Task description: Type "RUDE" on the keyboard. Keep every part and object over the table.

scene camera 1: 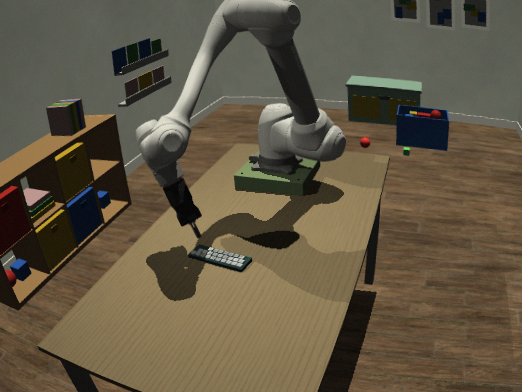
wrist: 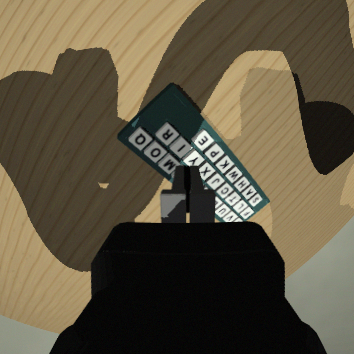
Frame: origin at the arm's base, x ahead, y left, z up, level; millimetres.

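Seen in the pictures: gripper, between the fingertips: [scene camera 1: 199, 236] [wrist: 186, 179]; arm's base, origin of its link: [scene camera 1: 277, 164].
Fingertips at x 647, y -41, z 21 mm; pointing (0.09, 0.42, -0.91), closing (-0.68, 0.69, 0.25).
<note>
Pixels of each thing's top centre, then the offset from my fingertips to it. Level surfaces: height alone.
- dark teal keyboard, centre of its top: [wrist: 212, 178] [scene camera 1: 218, 255] 65 mm left, 2 mm ahead, 58 mm down
- table, height of its surface: 76 mm down
- R key, centre of its top: [wrist: 167, 134] 9 mm right, 6 mm back, 58 mm down
- E key, centre of its top: [wrist: 202, 140] 23 mm left, 23 mm back, 58 mm down
- U key, centre of its top: [wrist: 222, 210] 113 mm left, 27 mm ahead, 58 mm down
The dark teal keyboard [scene camera 1: 220, 258] [wrist: 212, 153] with pale letter keys lies flat on the table [scene camera 1: 200, 330] [wrist: 125, 30]. In the wrist view, the R key [wrist: 166, 133] is near the upper left end, the E key [wrist: 203, 140] is at the upper right edge, and the U key [wrist: 221, 211] shows partly, right of the fingers. No D key can be made out; the fingers hide some keys. My gripper [scene camera 1: 199, 235] [wrist: 186, 179] is shut and empty, its tips a little above the keyboard's left part. In the wrist view they overlap the area beside the M and Y keys.
The arm's green base block [scene camera 1: 270, 182] stands on the table's far part. A shelf unit [scene camera 1: 122, 155] stands on the floor at the left. A blue bin [scene camera 1: 422, 131], a red ball [scene camera 1: 365, 142] and a green cube [scene camera 1: 406, 151] are beyond the table at the right.
</note>
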